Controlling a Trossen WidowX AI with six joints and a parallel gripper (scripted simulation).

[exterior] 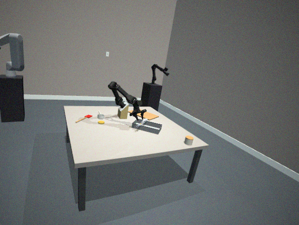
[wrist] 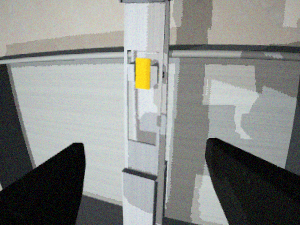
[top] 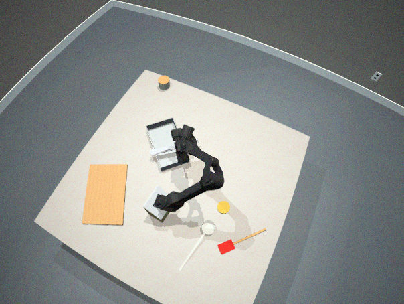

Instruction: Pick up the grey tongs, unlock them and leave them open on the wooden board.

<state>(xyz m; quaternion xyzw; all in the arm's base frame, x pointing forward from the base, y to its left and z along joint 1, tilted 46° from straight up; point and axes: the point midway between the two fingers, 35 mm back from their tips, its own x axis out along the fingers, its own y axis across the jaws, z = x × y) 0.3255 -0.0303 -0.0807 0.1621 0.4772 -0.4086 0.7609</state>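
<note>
Right now the yellow lock piece is 30 mm below my gripper tip, 30 mm ahead of it and 10 mm to the right of it. Round my gripper tip: roasting tin 90 mm to the left, 70 mm below, 20 mm ahead; then wooden board 400 mm behind, 300 mm to the left, 90 mm below; then yellow disc 360 mm to the right, 220 mm behind, 90 mm below.
</note>
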